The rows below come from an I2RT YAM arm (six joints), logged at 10 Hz.
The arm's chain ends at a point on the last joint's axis. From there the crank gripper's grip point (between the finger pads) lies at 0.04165 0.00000 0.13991 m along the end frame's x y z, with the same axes.
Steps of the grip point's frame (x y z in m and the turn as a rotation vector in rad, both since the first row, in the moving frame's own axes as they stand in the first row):
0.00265, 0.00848, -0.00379, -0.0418, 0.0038, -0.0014
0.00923, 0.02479, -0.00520, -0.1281, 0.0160, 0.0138
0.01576, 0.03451, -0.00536, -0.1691, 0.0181, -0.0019
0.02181, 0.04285, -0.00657, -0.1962, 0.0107, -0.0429
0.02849, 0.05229, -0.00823, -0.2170, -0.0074, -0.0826
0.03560, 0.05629, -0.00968, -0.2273, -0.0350, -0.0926
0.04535, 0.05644, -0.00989, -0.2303, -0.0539, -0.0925
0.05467, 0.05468, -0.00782, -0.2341, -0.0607, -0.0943
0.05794, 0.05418, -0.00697, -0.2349, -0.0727, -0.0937
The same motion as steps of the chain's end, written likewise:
0.00211, 0.00270, -0.00351, -0.0418, 0.0038, -0.0014
0.00713, 0.00637, -0.00333, -0.1281, 0.0160, 0.0138
0.01322, 0.01111, -0.00260, -0.1691, 0.0181, -0.0019
0.01978, 0.01743, -0.00361, -0.1962, 0.0107, -0.0429
0.02841, 0.02554, -0.00562, -0.2170, -0.0074, -0.0826
0.03918, 0.02824, -0.00788, -0.2273, -0.0350, -0.0926
0.05157, 0.02777, -0.00866, -0.2303, -0.0539, -0.0925
0.06179, 0.02548, -0.00671, -0.2341, -0.0607, -0.0943
0.06675, 0.02472, -0.00621, -0.2349, -0.0727, -0.0937

